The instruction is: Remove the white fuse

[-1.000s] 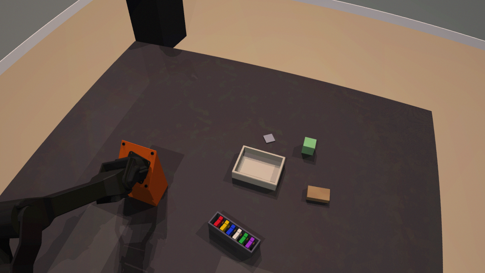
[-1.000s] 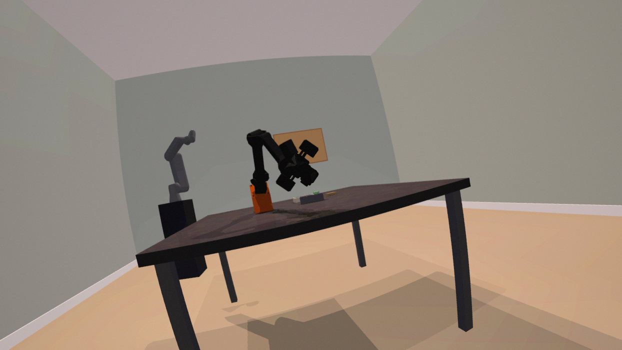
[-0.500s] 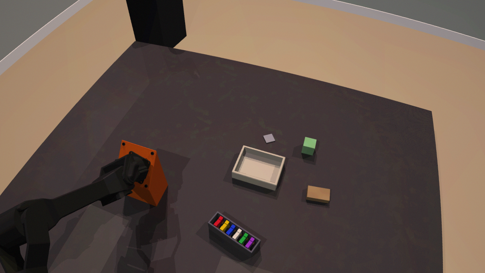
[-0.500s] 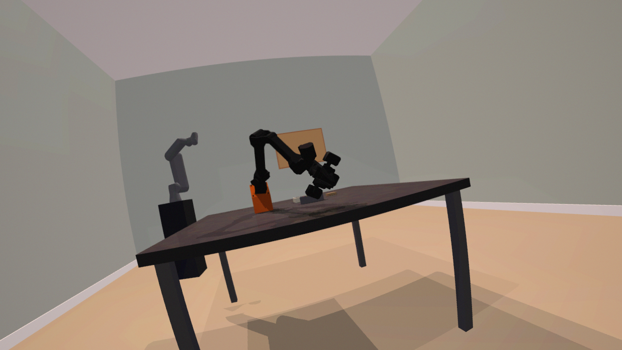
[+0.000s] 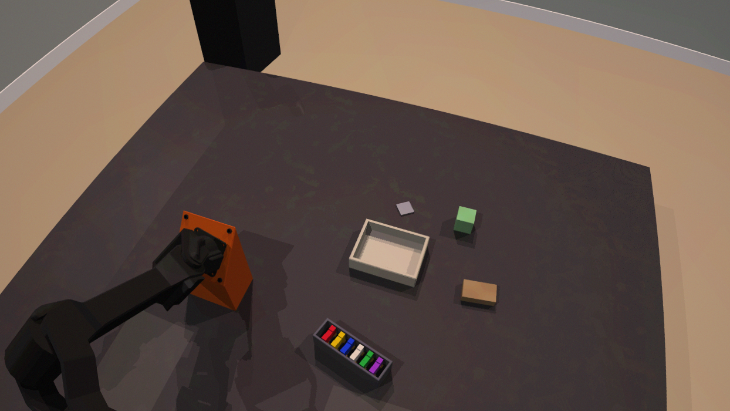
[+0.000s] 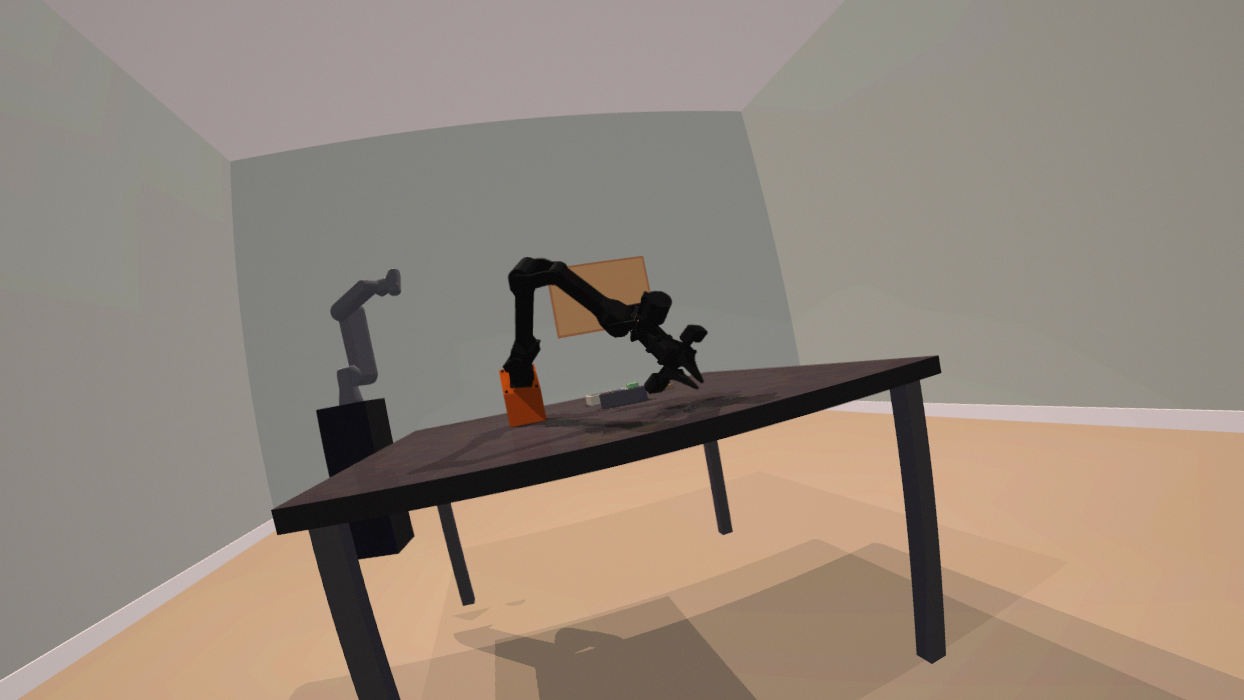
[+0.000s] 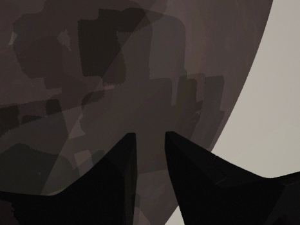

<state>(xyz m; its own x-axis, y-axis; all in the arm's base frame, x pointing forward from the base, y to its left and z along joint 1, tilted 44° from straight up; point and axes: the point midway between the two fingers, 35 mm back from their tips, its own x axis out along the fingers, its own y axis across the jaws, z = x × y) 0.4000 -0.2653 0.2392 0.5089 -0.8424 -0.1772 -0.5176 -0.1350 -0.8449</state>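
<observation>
Right now the white fuse is 370 mm to the left of my gripper tip, 120 mm behind it and 10 mm below it. Also, from my gripper tip: blue fuse: 370 mm to the left, 140 mm behind, 10 mm below; purple fuse: 360 mm to the left, 80 mm behind, 10 mm below; green fuse: 360 mm to the left, 100 mm behind, 10 mm below.
</observation>
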